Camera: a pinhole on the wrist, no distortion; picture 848 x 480 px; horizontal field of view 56.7 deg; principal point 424.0 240.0 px. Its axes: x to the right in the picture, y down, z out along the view. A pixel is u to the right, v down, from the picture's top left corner.
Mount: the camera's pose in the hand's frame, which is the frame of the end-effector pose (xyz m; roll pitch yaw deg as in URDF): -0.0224 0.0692 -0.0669 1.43 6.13 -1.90
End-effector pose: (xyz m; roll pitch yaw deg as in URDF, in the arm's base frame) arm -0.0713 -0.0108 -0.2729 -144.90 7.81 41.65
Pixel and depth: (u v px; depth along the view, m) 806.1 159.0 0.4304
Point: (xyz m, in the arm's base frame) -0.0556 0.2566 -0.5809
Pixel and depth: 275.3 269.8 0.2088
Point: -0.1327 -0.0331 -0.4264
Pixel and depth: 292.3 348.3 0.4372
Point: -0.2234 0.0134 -0.6401
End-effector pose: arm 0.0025 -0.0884 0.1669 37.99 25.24 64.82
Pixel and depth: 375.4 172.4 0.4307
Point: 0.2424 -0.0649 0.4393
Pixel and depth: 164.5 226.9 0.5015
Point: 0.2339 -0.1495 0.5732
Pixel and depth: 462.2 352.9 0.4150
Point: 0.1908 0.0286 0.4589
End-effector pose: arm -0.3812 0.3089 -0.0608 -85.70 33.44 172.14
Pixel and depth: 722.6 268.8 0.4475
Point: -0.5700 -0.0327 -0.2014
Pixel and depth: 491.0 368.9 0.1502
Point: -0.3540 0.2162 -0.1338
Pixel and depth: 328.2 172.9 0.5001
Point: -0.4247 -0.1247 -0.0280
